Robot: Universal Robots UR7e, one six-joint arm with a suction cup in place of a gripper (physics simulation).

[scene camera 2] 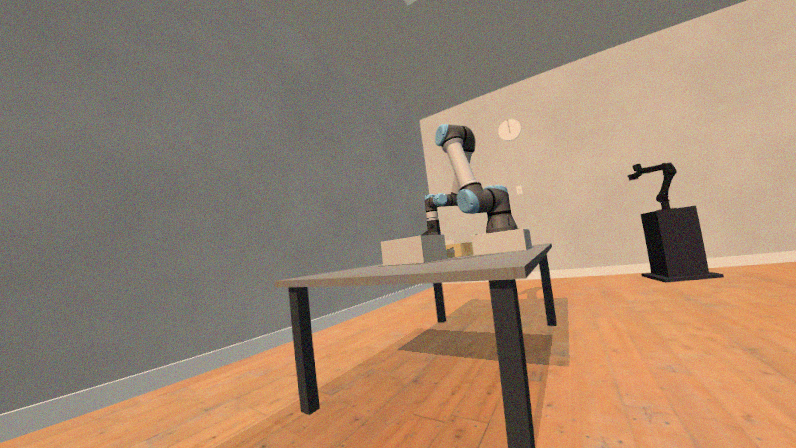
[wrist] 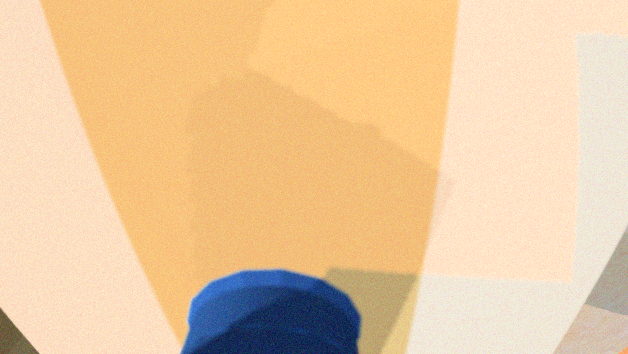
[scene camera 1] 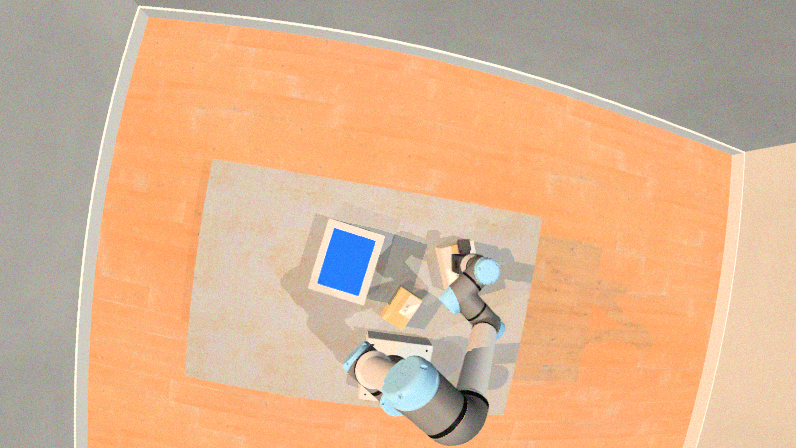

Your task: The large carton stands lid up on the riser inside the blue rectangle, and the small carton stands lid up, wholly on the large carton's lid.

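Note:
The large carton (scene camera 1: 444, 266) (wrist: 505, 175), cream with a tan tape strip down its lid, lies flat on the table (scene camera 1: 250, 312) (scene camera 2: 445, 271), to the right of the riser. My blue suction cup (wrist: 272, 303) (scene camera 2: 432, 228) presses down on the tape strip of its lid, and the arm's wrist hides most of the carton in the overhead view. The small brown carton (scene camera 1: 402, 306) (scene camera 2: 460, 249), with a label, lies on the table between the riser and the arm's base. The cream riser (scene camera 1: 321, 261) (scene camera 2: 409, 249) carries the blue rectangle (scene camera 1: 347, 260), which is bare.
The arm's base block (scene camera 1: 411, 348) (scene camera 2: 500, 242) stands at the table's near edge. A black pedestal (scene camera 2: 674, 239) with a second small arm stands far off by the wall. The table's edges are close on the right of the large carton.

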